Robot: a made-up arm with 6 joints. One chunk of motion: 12 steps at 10 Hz.
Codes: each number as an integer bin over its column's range. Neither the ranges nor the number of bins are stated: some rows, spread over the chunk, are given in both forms.
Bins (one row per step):
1: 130 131 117 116 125 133
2: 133 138 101 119 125 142
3: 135 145 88 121 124 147
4: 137 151 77 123 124 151
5: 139 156 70 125 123 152
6: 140 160 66 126 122 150
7: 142 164 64 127 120 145
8: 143 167 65 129 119 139
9: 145 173 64 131 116 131
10: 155 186 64 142 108 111
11: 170 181 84 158 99 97
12: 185 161 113 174 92 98
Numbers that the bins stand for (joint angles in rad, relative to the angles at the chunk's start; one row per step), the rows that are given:
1: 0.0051 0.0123 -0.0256 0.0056 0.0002 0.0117
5: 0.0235 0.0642 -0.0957 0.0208 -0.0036 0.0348
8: 0.0316 0.0871 -0.1031 0.0275 -0.0113 0.0190
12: 0.1173 0.0746 -0.0316 0.1034 -0.0632 -0.0309
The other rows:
2: 0.0112 0.0268 -0.0495 0.0107 0.0002 0.0226
3: 0.0153 0.0414 -0.0689 0.0140 -0.0017 0.0287
4: 0.0194 0.0538 -0.0853 0.0174 -0.0017 0.0336
6: 0.0255 0.0725 -0.1016 0.0225 -0.0056 0.0324
7: 0.0296 0.0809 -0.1046 0.0242 -0.0094 0.0263
9: 0.0357 0.0996 -0.1046 0.0309 -0.0171 0.0093
10: 0.0561 0.1266 -0.1046 0.0495 -0.0325 -0.0151
11: 0.0867 0.1162 -0.0748 0.0764 -0.0498 -0.0321

